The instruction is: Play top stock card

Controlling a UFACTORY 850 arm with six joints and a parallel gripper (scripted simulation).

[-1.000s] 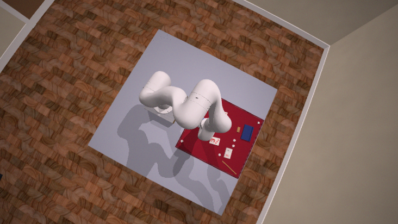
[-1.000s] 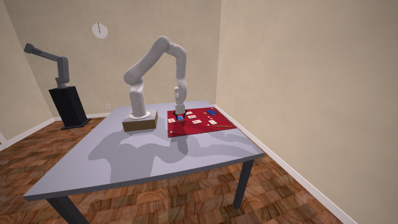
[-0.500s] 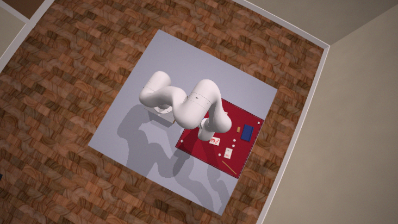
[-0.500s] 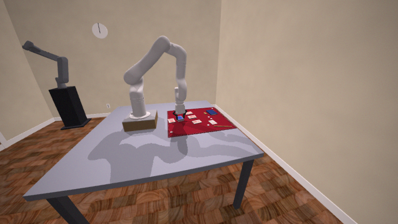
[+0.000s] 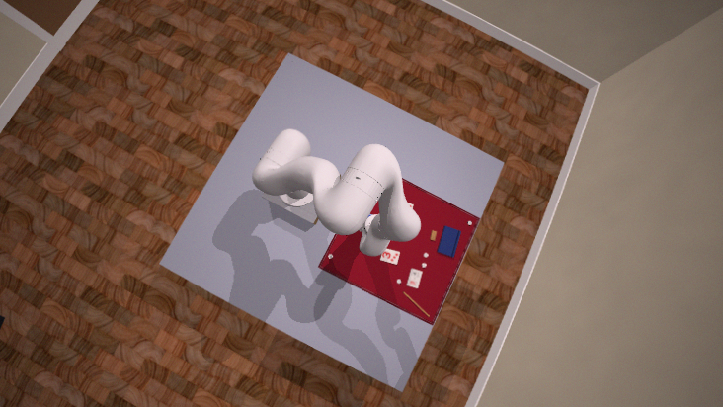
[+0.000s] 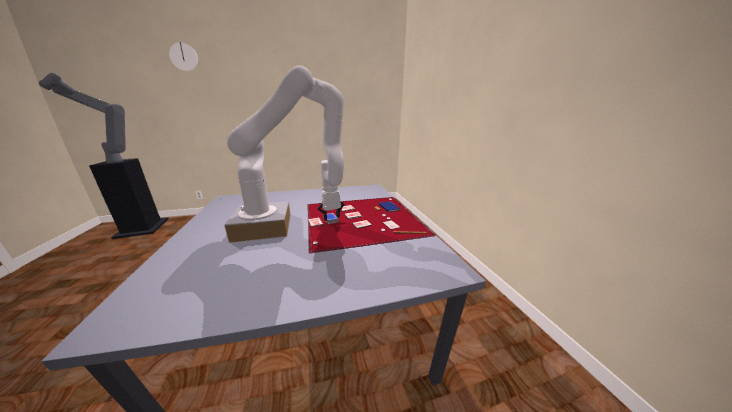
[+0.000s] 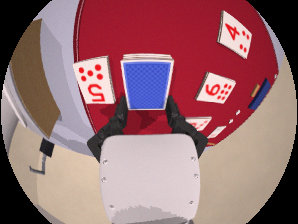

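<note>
The card lies 90 mm behind my hand, 20 mm to the left of it and 30 mm below it. The rest, counted from my hand: pencil (360 mm ahead, 270 mm to the right, 30 mm below); then red card cloth (190 mm ahead, 50 mm below).
</note>
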